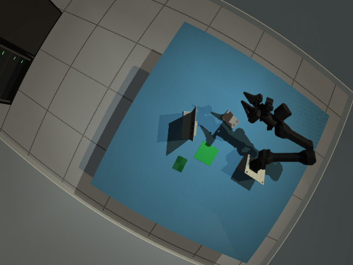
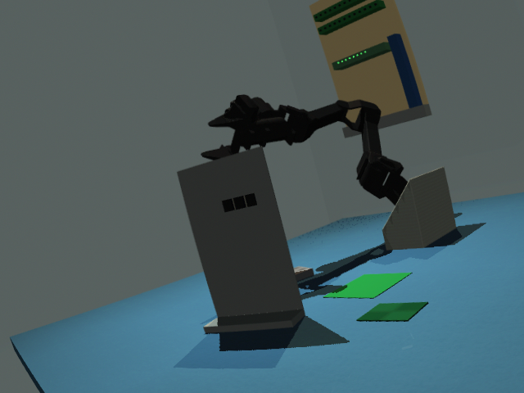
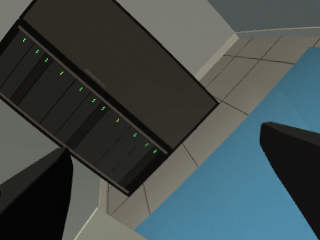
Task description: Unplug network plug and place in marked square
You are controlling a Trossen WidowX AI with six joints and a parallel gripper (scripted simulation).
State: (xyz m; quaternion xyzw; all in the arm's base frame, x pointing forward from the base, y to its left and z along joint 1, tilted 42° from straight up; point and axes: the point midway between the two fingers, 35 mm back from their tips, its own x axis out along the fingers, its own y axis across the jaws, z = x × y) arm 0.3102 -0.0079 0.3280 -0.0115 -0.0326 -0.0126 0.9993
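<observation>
The network plug lies 11 cm ahead of my gripper tip, 21 cm to the left of it and 14 cm below it. The rest, counted from my gripper tip: bright green square 6 cm behind, 31 cm to the left, 34 cm below; grey plate 8 cm behind, 5 cm to the left, 33 cm below; upright panel 12 cm ahead, 23 cm to the left, 22 cm below.
</observation>
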